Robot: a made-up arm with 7 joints.
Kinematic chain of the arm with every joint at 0, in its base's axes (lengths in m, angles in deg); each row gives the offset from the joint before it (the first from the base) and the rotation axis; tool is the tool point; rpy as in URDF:
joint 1: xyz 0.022 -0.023 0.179 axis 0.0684 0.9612 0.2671
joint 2: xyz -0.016 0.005 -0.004 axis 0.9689 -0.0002 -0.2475
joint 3: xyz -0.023 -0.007 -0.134 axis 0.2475 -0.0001 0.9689
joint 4: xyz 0.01 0.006 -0.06 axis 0.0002 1 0
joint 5: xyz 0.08 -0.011 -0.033 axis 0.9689 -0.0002 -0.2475
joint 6: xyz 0.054 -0.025 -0.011 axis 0.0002 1 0
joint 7: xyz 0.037 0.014 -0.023 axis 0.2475 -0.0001 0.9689
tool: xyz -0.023 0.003 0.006 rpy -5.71 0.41 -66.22
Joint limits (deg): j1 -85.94..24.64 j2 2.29..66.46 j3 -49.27..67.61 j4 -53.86..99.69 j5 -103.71..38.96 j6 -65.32..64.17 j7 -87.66..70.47
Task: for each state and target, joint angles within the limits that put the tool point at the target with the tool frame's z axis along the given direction. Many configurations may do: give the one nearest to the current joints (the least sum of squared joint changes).
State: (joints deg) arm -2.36 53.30 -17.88 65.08 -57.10 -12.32 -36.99
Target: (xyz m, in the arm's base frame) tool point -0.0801 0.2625 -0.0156 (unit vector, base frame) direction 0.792 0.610 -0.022
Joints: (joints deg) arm 10.42 57.84 -22.44 83.57 -53.43 27.70 -39.61
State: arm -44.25 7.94 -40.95 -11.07 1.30 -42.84 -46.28
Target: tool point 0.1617 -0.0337 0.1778 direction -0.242 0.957 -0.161
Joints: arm -51.01 52.10 -26.88 -53.36 -36.10 -65.32 -52.49
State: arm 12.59 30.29 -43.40 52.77 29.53 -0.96 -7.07
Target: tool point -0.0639 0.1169 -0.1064 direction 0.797 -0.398 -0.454
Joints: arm 24.64 34.30 -14.39 30.53 13.00 44.90 -9.85
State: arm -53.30 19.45 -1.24 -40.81 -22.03 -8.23 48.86
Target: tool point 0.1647 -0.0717 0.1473 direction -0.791 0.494 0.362
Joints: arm -41.22 23.71 -7.39 -51.67 -35.76 4.63 49.52
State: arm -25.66 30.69 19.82 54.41 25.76 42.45 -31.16
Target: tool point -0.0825 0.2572 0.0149 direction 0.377 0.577 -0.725
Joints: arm 8.85 57.14 13.93 94.11 31.48 52.14 -23.45
